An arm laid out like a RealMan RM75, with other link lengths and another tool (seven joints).
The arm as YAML. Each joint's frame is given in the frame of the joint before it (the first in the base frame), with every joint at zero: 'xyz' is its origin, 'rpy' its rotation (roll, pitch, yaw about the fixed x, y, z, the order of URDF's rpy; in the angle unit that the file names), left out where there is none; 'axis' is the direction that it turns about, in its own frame. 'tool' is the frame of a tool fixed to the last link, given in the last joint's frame.
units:
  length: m
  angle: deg
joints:
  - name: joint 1
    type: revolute
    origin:
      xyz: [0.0, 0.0, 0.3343]
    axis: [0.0, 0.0, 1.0]
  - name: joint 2
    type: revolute
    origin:
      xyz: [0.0, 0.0, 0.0]
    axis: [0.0, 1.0, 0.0]
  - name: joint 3
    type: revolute
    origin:
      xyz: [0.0, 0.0, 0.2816]
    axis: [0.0, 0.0, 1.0]
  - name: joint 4
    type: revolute
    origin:
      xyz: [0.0, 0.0, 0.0]
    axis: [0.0, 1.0, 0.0]
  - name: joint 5
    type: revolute
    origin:
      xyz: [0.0, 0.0, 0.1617]
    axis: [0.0, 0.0, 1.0]
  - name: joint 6
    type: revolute
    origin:
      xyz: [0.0, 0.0, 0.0]
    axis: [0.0, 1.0, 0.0]
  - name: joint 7
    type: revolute
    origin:
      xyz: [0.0, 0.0, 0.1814]
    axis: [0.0, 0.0, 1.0]
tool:
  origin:
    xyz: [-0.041, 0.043, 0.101]
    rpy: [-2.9, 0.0, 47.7]
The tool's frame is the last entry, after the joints.
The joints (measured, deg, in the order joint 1, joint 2, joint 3, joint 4, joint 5, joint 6, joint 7), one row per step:
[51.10 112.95 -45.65 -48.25 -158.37 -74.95 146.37]
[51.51 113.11 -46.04 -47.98 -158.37 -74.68 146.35]
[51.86 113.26 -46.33 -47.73 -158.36 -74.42 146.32]
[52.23 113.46 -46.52 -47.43 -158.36 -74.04 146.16]
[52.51 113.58 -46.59 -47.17 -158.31 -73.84 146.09]
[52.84 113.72 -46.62 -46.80 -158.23 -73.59 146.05]
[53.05 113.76 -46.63 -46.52 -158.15 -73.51 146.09]
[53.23 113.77 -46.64 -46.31 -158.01 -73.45 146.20]
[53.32 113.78 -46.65 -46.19 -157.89 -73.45 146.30]
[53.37 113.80 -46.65 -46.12 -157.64 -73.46 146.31]
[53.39 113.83 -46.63 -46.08 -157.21 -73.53 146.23]
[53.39 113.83 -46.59 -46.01 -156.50 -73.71 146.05]
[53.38 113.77 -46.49 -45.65 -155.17 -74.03 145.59]
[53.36 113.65 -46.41 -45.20 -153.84 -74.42 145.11]
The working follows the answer.
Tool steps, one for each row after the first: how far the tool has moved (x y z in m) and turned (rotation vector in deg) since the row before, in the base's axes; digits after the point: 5 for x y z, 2 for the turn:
[-0.00319 0.00052 -0.00273 -0.30 -0.18 0.49]
[-0.00279 0.00048 -0.00238 -0.23 -0.11 0.42]
[-0.00307 0.00070 -0.00262 -0.19 -0.08 0.51]
[-0.00239 0.00035 -0.00188 -0.16 0.06 0.27]
[-0.00278 0.00037 -0.00230 -0.17 0.16 0.23]
[-0.00159 0.00003 -0.00133 -0.14 0.15 0.04]
[-0.00168 0.00031 -0.00083 -0.06 0.21 0.00]
[-0.00104 0.00000 -0.00061 -0.05 0.18 -0.05]
[-0.00149 -0.00007 -0.00064 -0.05 0.28 0.04]
[-0.00222 -0.00035 -0.00086 -0.10 0.44 0.10]
[-0.00320 -0.00079 -0.00109 -0.21 0.69 0.15]
[-0.00518 -0.00201 -0.00221 -0.51 1.26 0.23]
[-0.00470 -0.00241 -0.00203 -0.59 1.23 0.17]

Tool pose at each row, in the base's axes (x y z in m, rotation vector in deg; rounded; the steps above come from the unrounded poses):
[0.23391 0.49540 0.01208 -86.01 119.58 12.34]
[0.23073 0.49591 0.00935 -86.68 119.22 12.08]
[0.22793 0.49640 0.00697 -87.25 118.93 11.92]
[0.22486 0.49709 0.00435 -87.89 118.57 11.85]
[0.22247 0.49744 0.00248 -88.29 118.49 11.84]
[0.21969 0.49781 0.00018 -88.67 118.51 11.88]
[0.21810 0.49784 -0.00116 -88.82 118.66 11.88]
[0.21642 0.49814 -0.00199 -88.90 118.84 11.99]
[0.21538 0.49814 -0.00260 -88.91 119.04 12.06]
[0.21389 0.49807 -0.00323 -89.04 119.24 12.25]
[0.21168 0.49773 -0.00409 -89.30 119.55 12.54]
[0.20848 0.49694 -0.00518 -89.72 120.05 12.95]
[0.20330 0.49492 -0.00739 -90.51 121.06 13.57]
[0.19860 0.49251 -0.00942 -91.28 122.12 14.06]

